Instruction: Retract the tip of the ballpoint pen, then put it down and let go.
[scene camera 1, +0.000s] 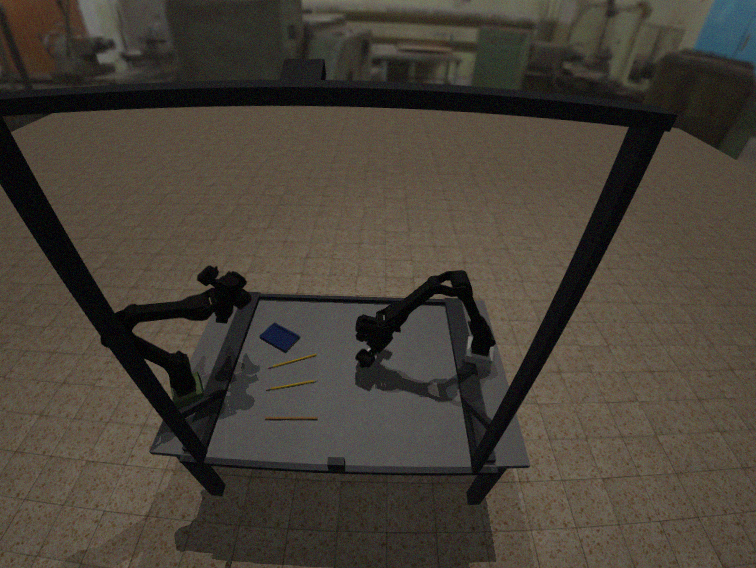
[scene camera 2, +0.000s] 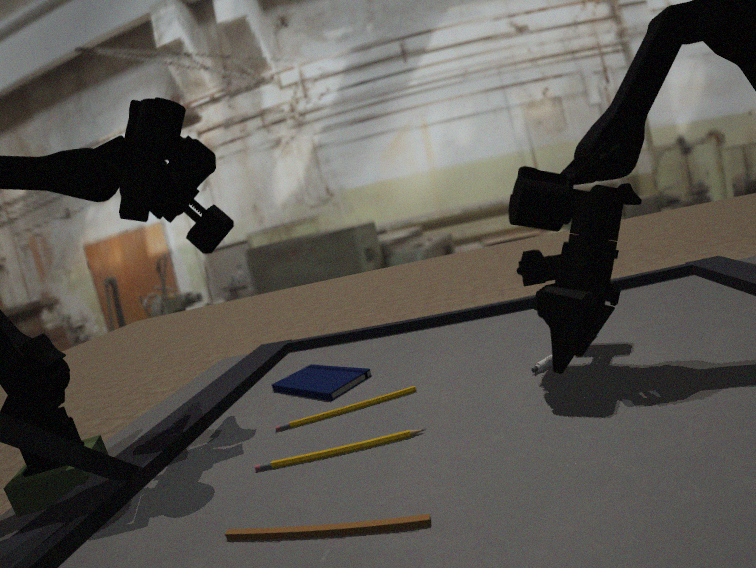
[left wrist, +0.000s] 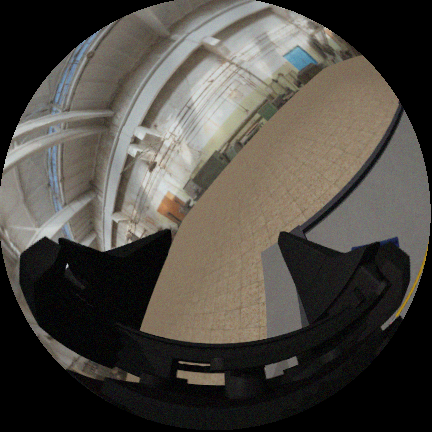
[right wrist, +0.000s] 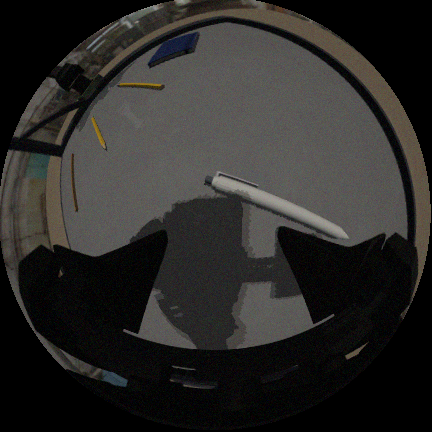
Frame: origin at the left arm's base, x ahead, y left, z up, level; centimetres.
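Where they show: left gripper, between the fingertips: (scene camera 2: 192, 206) (left wrist: 226, 236); right gripper, between the fingertips: (scene camera 2: 568, 363) (right wrist: 223, 234); left arm's base, origin of its link: (scene camera 1: 185, 387) (right wrist: 86, 86); right arm's base, origin of its link: (scene camera 1: 480, 348).
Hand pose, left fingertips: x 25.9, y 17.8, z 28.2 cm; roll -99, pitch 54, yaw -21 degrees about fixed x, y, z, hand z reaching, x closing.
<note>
Things, the pixels of their centre, and the offset from my left fingertips.
- ballpoint pen, middle of its body: (right wrist: 293, 209) (scene camera 2: 566, 350) dx +41.6, dy -30.8, dz -31.7 cm
- blue notebook, middle of its body: (scene camera 2: 320, 380) (right wrist: 175, 45) (scene camera 1: 279, 336) dx +12.2, dy -8.1, dz -31.6 cm
- orange-brown stick, middle of its body: (scene camera 2: 322, 530) (right wrist: 72, 178) (scene camera 1: 291, 418) dx +3.6, dy -44.0, dz -31.9 cm
The ballpoint pen (scene camera 2: 542, 365) (right wrist: 280, 203) is white with a clip and a dark button. It lies on the grey table. In the right wrist view its button end is ahead of the gap between the fingers, and its pointed end reaches near the right-hand finger in the picture. Whether the writing tip sticks out is too small to tell. My right gripper (scene camera 2: 570, 361) (right wrist: 223, 234) is open and empty, low over the table beside the pen. In scene camera 2 it hides most of the pen. My left gripper (left wrist: 226, 236) is open and empty, raised at the table's left edge, far from the pen.
A blue notebook (scene camera 1: 279, 337) (scene camera 2: 320, 382) (right wrist: 175, 49) lies toward the back left. Two yellow pencils (scene camera 1: 292, 361) (scene camera 2: 342, 450) and an orange-brown stick (scene camera 1: 290, 418) (scene camera 2: 330, 528) lie in front of it. A dark frame post (scene camera 1: 568, 293) rises at the right.
</note>
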